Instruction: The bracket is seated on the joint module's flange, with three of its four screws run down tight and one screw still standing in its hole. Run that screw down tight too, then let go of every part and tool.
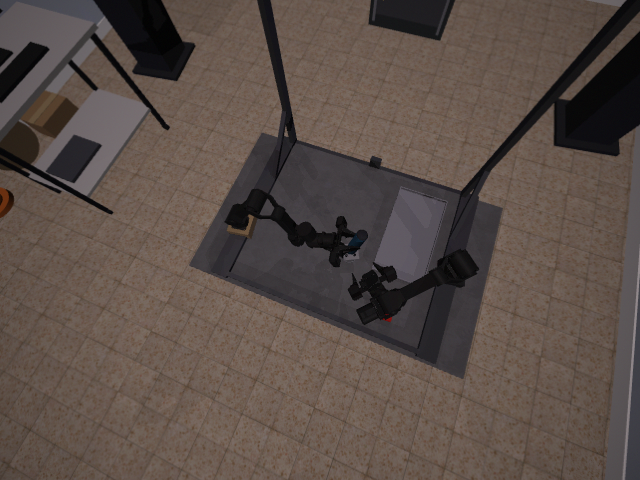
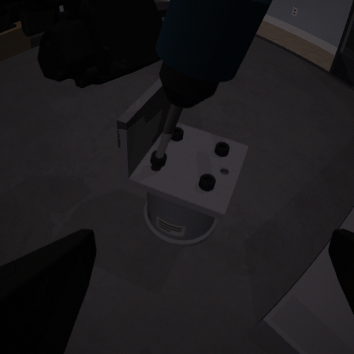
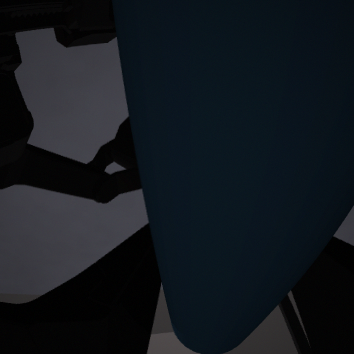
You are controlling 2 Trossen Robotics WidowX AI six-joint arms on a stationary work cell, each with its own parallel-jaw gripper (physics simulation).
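Places are measured from the left arm's base along level axes (x back, y left, z down), in metres.
Pixels of known places: left gripper, between the fingertips: (image 1: 362, 268) (image 2: 218, 244); right gripper, between the fingertips: (image 1: 360, 242); left arm's base, origin of its link: (image 1: 452, 271); right arm's base, origin of its link: (image 1: 240, 222).
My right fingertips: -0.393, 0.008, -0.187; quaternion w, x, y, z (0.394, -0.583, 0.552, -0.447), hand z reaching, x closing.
Note:
Ahead of a thing's pixels: the offset from my right fingertips to its top centre, as dx, dy, dz. Level surfaces: height alone.
The pale bracket (image 1: 352, 256) (image 2: 190, 167) sits on the round joint module @[-0.033, -0.007, +0.168] (image 2: 192, 222). Three dark screws @[-0.055, -0.019, +0.160] (image 2: 177, 134) @[-0.022, -0.029, +0.160] (image 2: 222, 149) @[-0.011, +0.004, +0.160] (image 2: 207, 182) sit in its plate, their heads close to the surface. The fourth screw @[-0.045, +0.014, +0.154] (image 2: 157, 161), near the upright wall, stands slightly proud at its hole, with the driver's bit on its head. My right gripper (image 1: 353, 242) (image 3: 222, 232) is shut on the blue power screwdriver @[-0.021, +0.003, -0.078] (image 1: 356, 241) (image 2: 212, 37) (image 3: 230, 150), held tilted above the plate. My left gripper (image 1: 363, 269) (image 2: 218, 244) is open and empty, beside the module. Bit-to-screw contact is too small to confirm.
A pale rectangular mat @[dz +0.228] (image 1: 413, 232) (image 2: 310, 305) lies beside the module, at the right. A small red object @[+0.129, +0.216, +0.198] (image 1: 388, 318) shows partly under the left arm. Dark frame posts (image 1: 279, 77) (image 1: 522, 129) rise at the work cell's sides.

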